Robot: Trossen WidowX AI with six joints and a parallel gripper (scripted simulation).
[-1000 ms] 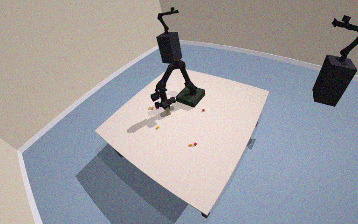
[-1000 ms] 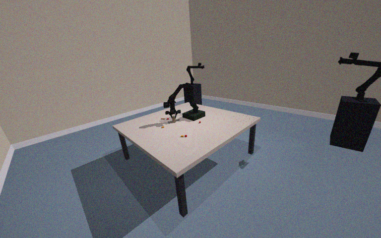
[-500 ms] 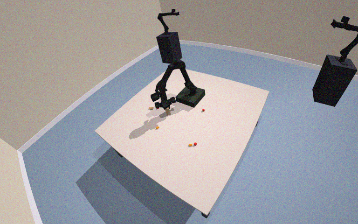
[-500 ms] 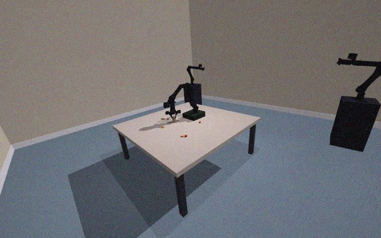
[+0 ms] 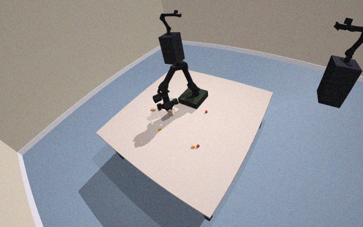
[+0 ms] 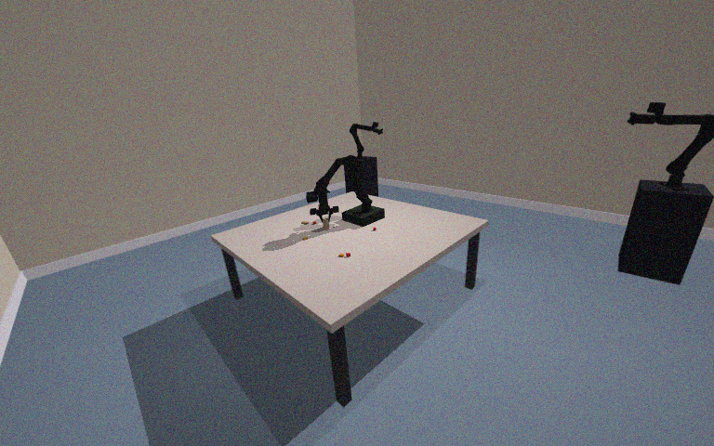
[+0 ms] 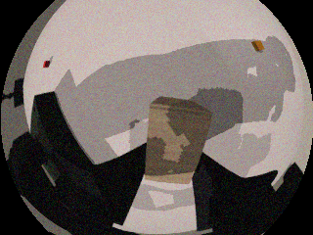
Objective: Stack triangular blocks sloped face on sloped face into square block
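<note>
Now: the triangular block 10 mm above my gripper tip.
</note>
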